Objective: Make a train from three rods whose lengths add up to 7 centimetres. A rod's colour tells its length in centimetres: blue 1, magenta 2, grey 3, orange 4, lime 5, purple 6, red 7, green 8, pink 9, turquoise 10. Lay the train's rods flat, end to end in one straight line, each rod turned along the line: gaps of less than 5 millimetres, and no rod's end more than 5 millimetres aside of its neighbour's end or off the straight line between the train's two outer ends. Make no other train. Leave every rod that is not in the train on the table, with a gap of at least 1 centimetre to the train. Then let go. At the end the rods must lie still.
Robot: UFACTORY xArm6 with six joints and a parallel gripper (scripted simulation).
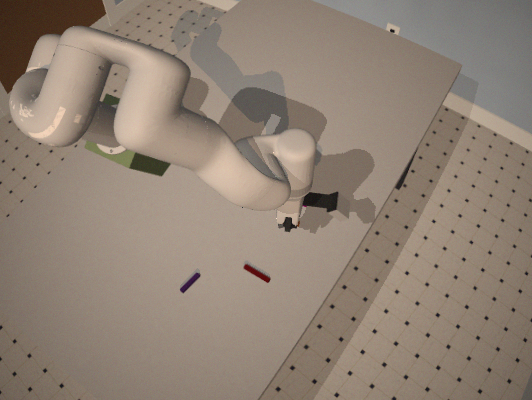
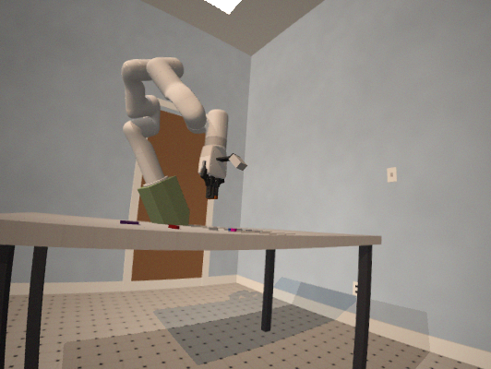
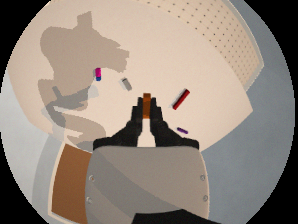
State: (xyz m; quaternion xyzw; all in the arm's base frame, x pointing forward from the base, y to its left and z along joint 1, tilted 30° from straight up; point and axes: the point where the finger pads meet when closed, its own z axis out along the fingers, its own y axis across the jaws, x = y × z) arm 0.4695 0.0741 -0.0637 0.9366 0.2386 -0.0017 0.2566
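Right now the magenta rod is 120 mm below my hand, 110 mm to the left of it and 40 mm behind it. From my hand the other things lie so: orange rod 20 mm below; then red rod 120 mm to the right, 120 mm below, 10 mm behind; then grey rod 120 mm below, 40 mm behind, 30 mm to the left.
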